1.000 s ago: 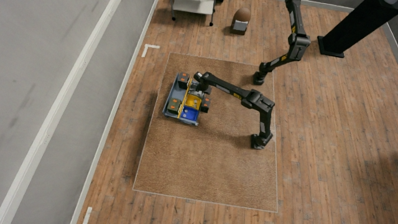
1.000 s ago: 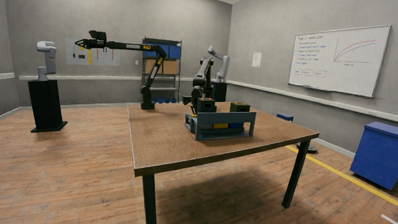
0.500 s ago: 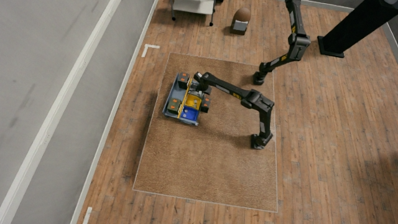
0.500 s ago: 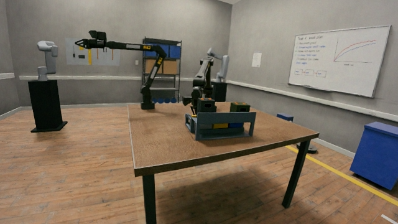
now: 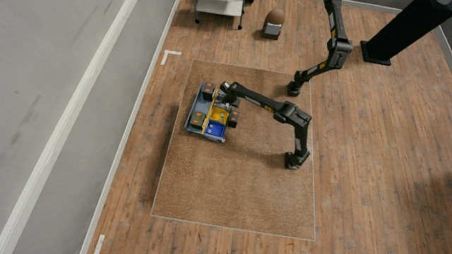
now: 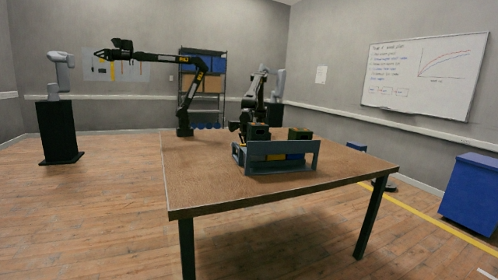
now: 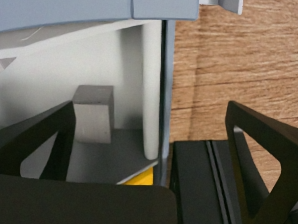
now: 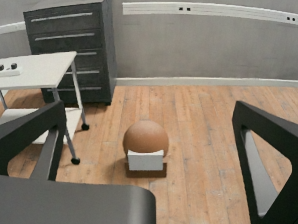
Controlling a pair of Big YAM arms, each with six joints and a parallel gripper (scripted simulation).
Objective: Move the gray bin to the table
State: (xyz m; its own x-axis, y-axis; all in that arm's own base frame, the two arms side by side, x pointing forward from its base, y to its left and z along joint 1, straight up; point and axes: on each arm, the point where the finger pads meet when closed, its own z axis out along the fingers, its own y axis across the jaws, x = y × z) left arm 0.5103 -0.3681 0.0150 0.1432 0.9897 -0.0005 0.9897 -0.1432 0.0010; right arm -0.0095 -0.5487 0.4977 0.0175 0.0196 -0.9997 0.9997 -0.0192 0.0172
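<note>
My left hand is 80 mm short of the gray open bin, 10 mm to the left of it and 10 mm above it. Round my left hand: blue-gray shelf (120 mm ahead, 100 mm to the left, 10 mm above); yellow bin (100 mm ahead, 100 mm to the left, 10 mm below); blue bin (110 mm ahead, 210 mm to the left, 10 mm below).
</note>
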